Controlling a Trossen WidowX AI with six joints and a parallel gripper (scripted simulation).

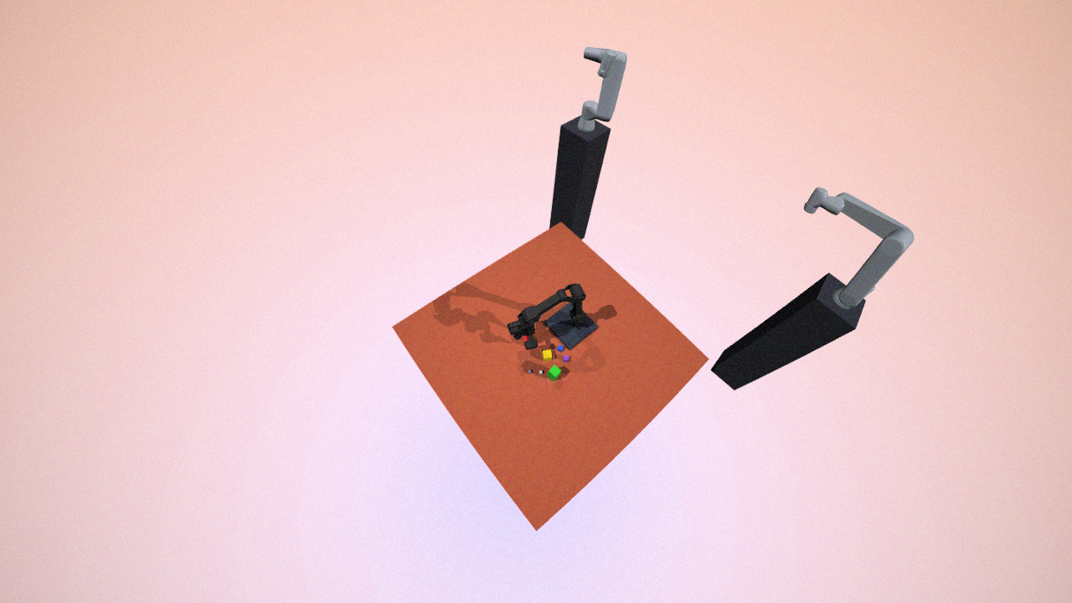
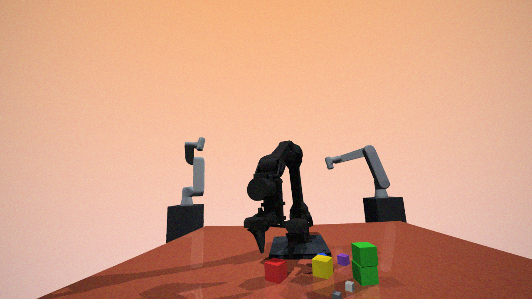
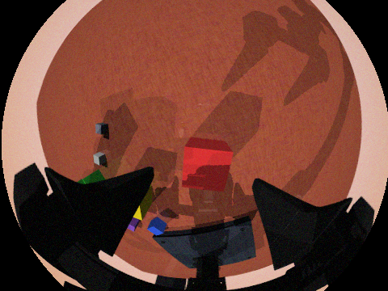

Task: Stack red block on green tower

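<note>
The red block lies 40 mm below my gripper tip. The rest, counted from my gripper tip: purple block (210 mm to the left, 80 mm behind, 50 mm below); blue block (150 mm to the left, 100 mm behind, 50 mm below); yellow block (130 mm to the left, 40 mm below, 20 mm behind).
</note>
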